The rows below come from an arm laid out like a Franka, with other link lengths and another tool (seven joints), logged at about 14 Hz.
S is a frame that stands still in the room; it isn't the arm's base.
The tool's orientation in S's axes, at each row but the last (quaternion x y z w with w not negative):
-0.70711, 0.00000, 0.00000, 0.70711
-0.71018, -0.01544, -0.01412, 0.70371
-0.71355, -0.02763, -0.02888, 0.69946
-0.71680, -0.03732, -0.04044, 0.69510
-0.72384, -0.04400, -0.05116, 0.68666
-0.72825, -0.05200, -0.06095, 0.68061
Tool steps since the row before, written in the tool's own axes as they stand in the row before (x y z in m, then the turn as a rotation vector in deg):
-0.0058, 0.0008, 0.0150, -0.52, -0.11, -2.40
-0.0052, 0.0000, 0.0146, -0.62, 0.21, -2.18
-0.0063, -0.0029, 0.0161, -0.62, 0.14, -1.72
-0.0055, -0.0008, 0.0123, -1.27, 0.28, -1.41
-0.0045, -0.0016, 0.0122, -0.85, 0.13, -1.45
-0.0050, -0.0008, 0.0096, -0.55, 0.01, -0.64
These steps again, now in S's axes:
-0.0058, 0.0150, -0.0008, -0.52, -2.40, 0.11
-0.0052, 0.0146, -0.0004, -0.61, -2.18, -0.22
-0.0065, 0.0162, 0.0021, -0.61, -1.72, -0.15
-0.0055, 0.0123, -0.0002, -1.24, -1.41, -0.37
-0.0045, 0.0123, 0.0003, -0.84, -1.45, -0.17
-0.0049, 0.0097, -0.0006, -0.55, -0.64, -0.06

